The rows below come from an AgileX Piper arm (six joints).
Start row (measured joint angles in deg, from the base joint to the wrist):
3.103, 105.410, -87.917, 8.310, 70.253, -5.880
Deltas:
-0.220, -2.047, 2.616, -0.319, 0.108, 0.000
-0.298, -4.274, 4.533, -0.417, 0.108, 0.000
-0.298, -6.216, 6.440, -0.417, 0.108, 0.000
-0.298, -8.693, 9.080, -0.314, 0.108, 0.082
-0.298, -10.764, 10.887, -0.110, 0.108, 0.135
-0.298, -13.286, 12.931, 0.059, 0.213, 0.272
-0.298, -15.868, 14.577, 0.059, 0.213, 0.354
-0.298, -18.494, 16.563, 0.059, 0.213, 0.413
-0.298, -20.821, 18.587, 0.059, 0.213, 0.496
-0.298, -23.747, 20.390, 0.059, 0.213, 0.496
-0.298, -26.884, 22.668, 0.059, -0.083, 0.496
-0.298, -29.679, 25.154, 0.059, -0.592, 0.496
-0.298, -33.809, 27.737, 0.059, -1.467, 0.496
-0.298, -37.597, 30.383, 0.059, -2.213, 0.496
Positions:
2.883, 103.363, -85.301, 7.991, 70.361, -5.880
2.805, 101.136, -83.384, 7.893, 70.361, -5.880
2.805, 99.194, -81.477, 7.893, 70.361, -5.880
2.805, 96.717, -78.837, 7.996, 70.361, -5.798
2.805, 94.646, -77.030, 8.200, 70.361, -5.745
2.805, 92.124, -74.986, 8.369, 70.466, -5.608
2.805, 89.542, -73.340, 8.369, 70.466, -5.526
2.805, 86.916, -71.354, 8.369, 70.466, -5.467
2.805, 84.589, -69.330, 8.369, 70.466, -5.384
2.805, 81.663, -67.527, 8.369, 70.466, -5.384
2.805, 78.526, -65.249, 8.369, 70.170, -5.384
2.805, 75.731, -62.763, 8.369, 69.661, -5.384
2.805, 71.601, -60.180, 8.369, 68.786, -5.384
2.805, 67.813, -57.534, 8.369, 68.040, -5.384

